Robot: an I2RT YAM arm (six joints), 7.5 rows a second.
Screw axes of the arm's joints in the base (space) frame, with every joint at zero. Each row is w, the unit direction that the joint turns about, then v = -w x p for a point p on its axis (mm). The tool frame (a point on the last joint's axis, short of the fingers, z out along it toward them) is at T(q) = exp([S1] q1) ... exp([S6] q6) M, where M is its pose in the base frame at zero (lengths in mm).
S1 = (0, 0, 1, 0, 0, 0)
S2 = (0, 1, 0, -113.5, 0, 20)
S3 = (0, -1, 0, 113.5, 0, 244)
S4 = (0, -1, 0, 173.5, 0, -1)
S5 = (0, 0, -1, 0, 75, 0)
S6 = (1, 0, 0, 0, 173.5, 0)
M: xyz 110.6 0 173.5 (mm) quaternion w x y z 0.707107 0 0.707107 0
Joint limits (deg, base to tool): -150..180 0..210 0..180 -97..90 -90..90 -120..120
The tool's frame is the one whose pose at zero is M.
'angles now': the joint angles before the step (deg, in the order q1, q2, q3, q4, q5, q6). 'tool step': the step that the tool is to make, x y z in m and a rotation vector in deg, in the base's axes. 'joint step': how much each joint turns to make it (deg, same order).
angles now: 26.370 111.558 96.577 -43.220 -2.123 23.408
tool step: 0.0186 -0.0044 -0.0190 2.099 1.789 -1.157
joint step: -1.792 3.895 1.334 1.900 -2.604 0.851
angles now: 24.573 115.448 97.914 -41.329 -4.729 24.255
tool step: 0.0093 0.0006 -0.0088 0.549 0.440 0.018
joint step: -0.489 2.260 1.349 0.729 -0.845 -0.083
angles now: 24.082 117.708 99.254 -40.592 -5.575 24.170
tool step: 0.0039 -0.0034 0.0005 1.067 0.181 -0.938
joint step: -0.653 0.379 0.591 0.133 -0.751 0.791
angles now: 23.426 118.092 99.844 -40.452 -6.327 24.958
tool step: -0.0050 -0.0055 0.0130 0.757 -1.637 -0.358
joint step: -0.398 -2.458 -1.081 0.426 -0.064 -0.007
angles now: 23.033 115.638 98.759 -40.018 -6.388 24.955
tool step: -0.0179 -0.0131 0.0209 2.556 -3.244 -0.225
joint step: -0.785 -6.582 -5.465 2.884 -1.230 0.182
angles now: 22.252 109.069 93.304 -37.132 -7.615 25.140
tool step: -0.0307 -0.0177 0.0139 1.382 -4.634 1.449
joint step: -0.798 -9.347 -9.880 5.060 -1.083 -2.038
